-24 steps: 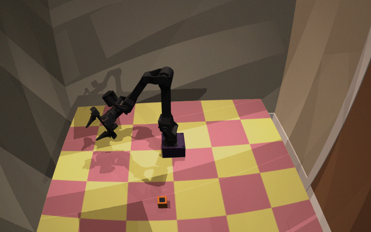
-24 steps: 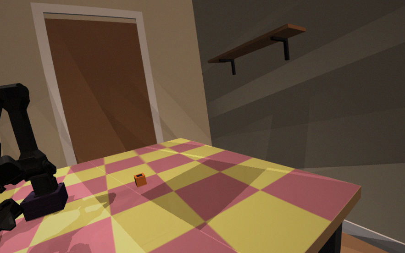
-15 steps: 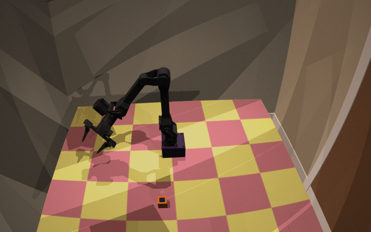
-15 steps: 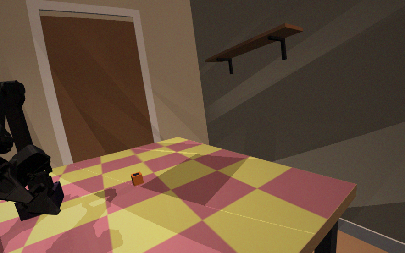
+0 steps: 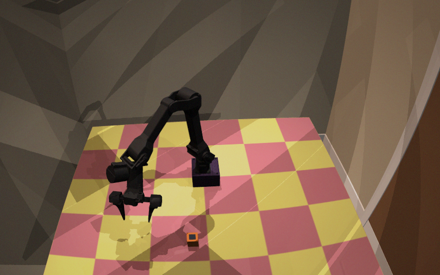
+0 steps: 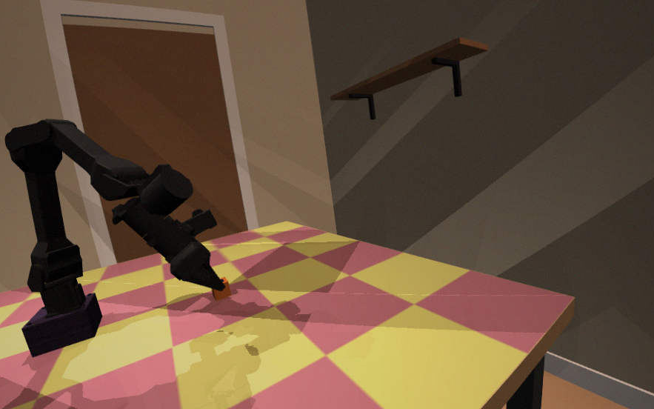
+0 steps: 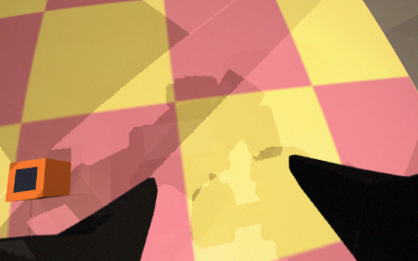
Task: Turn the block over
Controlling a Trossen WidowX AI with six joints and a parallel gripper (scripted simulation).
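The orange block is 2 cm ahead of my gripper tip, 20 cm to the left of it and 8 cm below it.
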